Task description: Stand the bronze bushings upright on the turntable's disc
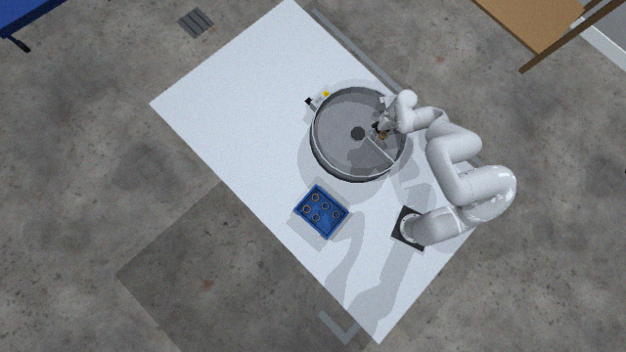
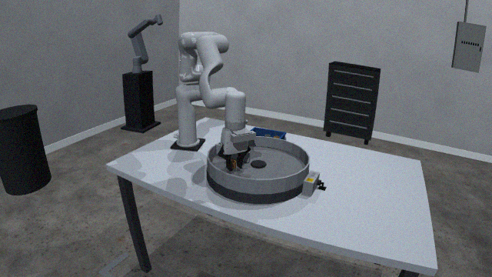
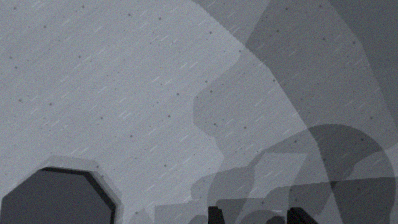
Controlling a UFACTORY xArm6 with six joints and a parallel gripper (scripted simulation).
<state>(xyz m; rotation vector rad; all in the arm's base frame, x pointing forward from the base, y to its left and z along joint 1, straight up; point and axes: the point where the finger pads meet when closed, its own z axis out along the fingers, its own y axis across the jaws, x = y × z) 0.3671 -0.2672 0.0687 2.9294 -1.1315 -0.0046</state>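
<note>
Right now my hand is 460 mm to the right of the blue crate and 60 mm above it. From my hand the other things lie so: turntable disc (80 mm to the left, 80 mm ahead, 30 mm below).
</note>
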